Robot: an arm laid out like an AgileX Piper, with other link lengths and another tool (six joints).
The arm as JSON. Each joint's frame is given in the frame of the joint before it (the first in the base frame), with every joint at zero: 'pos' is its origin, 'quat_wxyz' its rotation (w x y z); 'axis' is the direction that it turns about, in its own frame. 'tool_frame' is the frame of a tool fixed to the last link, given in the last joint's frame.
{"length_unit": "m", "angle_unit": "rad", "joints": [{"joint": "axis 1", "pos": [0.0, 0.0, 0.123], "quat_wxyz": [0.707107, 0.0, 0.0, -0.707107], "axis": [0.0, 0.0, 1.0]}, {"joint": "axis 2", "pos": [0.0, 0.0, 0.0], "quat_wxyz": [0.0, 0.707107, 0.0, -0.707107], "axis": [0.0, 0.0, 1.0]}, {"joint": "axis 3", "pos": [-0.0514, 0.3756, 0.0], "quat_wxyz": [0.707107, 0.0, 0.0, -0.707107], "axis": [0.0, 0.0, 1.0]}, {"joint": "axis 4", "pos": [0.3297, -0.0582, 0.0], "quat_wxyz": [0.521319, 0.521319, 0.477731, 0.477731], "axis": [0.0, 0.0, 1.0]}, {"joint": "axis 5", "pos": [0.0, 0.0, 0.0], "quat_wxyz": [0.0, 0.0, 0.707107, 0.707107], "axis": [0.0, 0.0, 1.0]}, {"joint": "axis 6", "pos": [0.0, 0.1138, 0.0], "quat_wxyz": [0.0, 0.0, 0.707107, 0.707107], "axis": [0.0, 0.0, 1.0]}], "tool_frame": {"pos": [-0.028, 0.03, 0.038], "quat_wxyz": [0.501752, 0.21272, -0.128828, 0.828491]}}
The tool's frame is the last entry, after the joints.
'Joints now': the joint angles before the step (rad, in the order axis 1, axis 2, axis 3, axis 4, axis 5, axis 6). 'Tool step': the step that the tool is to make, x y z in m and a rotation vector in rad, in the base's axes. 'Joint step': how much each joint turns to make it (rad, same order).
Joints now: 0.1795 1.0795 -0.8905 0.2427 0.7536 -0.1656
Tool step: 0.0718 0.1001 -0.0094 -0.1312 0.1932 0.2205
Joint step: 0.2203 0.3564 -0.3391 -0.1095 0.2001 0.0593
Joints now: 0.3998 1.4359 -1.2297 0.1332 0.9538 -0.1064
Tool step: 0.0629 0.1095 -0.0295 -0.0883 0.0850 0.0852
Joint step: 0.1638 0.3347 -0.3457 -0.0881 0.1195 0.1099
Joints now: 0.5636 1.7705 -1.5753 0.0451 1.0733 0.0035
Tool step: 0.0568 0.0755 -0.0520 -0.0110 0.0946 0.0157
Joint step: 0.0479 0.3019 -0.3210 0.0300 0.1021 0.0377
